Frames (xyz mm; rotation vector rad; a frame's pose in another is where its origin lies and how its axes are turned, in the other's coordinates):
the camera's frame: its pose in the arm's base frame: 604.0 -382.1 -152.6 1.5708 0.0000 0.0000
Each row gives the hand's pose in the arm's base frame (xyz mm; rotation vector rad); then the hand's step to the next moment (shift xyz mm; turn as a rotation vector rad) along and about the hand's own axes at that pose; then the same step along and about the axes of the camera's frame.
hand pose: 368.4 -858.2 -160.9 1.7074 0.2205 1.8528
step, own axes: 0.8 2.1 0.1 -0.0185 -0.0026 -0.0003
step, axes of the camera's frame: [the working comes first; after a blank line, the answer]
step, axes of the arm's base frame: -0.6 -1.3 1.8 0.0003 -0.0076 -0.0171

-0.6 1.8 1.3 0.0003 -0.0171 0.0076
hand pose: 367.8 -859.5 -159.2 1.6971 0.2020 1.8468
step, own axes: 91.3 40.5 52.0 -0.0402 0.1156 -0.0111
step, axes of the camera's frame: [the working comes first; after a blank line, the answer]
step, axes of the arm's base frame: 36.8 0.8 106.4 -0.0493 -0.1104 0.0220

36.8 106.4 -0.8 -0.0493 0.0220 0.1104
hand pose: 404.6 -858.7 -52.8 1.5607 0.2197 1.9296
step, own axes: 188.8 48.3 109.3 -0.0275 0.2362 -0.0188
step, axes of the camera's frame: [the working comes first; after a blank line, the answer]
step, axes of the arm's base frame: 66.0 41.4 209.4 -0.1022 -0.1955 0.0907

66.0 209.4 -41.4 -0.1022 0.0907 0.1955
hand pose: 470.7 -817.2 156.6 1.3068 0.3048 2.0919
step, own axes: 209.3 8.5 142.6 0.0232 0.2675 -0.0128
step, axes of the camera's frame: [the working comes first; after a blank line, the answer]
step, axes of the arm's base frame: 58.3 105.8 222.8 -0.1245 -0.1884 0.1459

58.3 222.8 -105.8 -0.1245 0.1459 0.1884
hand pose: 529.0 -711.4 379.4 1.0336 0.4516 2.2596
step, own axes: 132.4 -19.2 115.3 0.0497 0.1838 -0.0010
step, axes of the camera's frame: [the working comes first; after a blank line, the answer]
step, axes of the arm's base frame: 28.2 106.8 137.8 -0.0968 -0.1071 0.1242

28.2 137.8 -106.8 -0.0968 0.1242 0.1071
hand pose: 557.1 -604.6 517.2 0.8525 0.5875 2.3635
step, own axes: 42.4 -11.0 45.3 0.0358 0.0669 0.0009
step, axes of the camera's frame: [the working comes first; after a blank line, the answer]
step, axes of the arm's base frame: 7.3 44.3 44.2 -0.0458 -0.0276 0.0538

7.3 44.2 -44.3 -0.0458 0.0538 0.0276
